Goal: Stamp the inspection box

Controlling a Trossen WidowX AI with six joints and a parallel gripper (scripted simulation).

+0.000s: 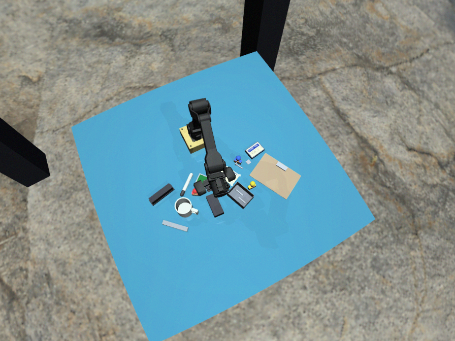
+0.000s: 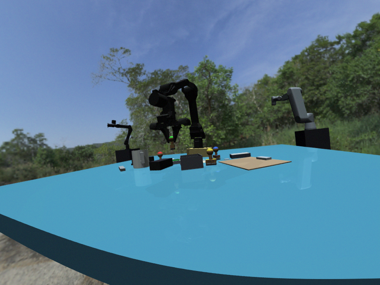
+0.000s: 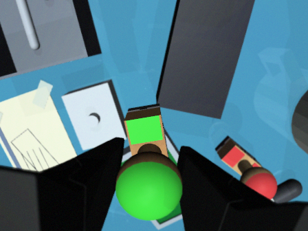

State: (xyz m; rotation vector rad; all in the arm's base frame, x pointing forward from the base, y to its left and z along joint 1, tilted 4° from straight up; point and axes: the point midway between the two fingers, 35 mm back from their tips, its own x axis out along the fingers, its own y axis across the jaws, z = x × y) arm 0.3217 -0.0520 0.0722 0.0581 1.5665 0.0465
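My gripper tip is now 10 cm above the green ink pad, 8 cm past it and 2 cm to the left of it. From my gripper tip the other things lie so: green-knobbed stamp: 1 cm below, 1 cm behind; black block: 9 cm below, 6 cm ahead, 3 cm to the right; red stamp: 9 cm to the right, 8 cm below, 4 cm behind.
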